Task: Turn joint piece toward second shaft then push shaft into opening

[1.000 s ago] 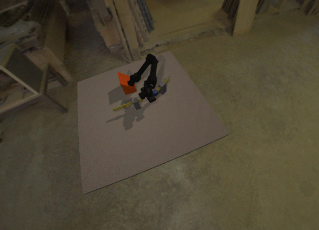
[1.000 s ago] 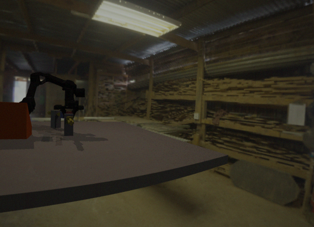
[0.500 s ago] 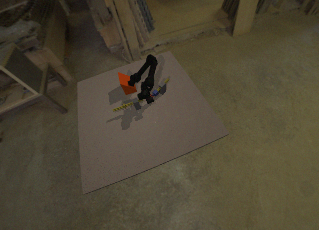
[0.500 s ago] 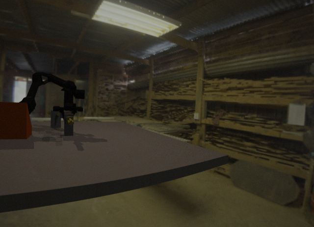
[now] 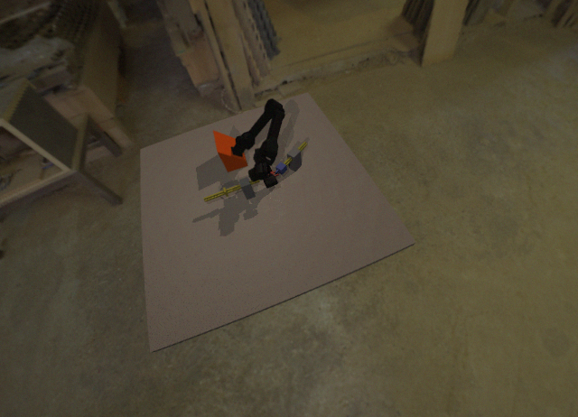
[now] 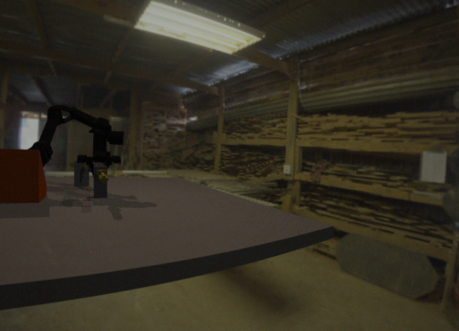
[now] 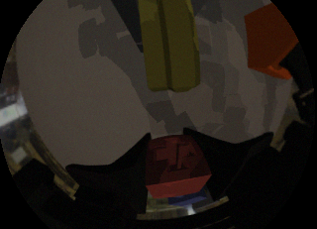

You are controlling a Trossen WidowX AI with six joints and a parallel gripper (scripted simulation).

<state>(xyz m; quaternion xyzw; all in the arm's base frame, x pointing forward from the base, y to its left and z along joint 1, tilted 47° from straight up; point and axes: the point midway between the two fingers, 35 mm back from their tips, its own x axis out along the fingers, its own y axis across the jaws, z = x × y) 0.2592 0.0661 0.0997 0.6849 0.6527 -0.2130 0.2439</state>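
Now: gripper tip 1 cm to the right of the red square joint piece and 4 cm below it.
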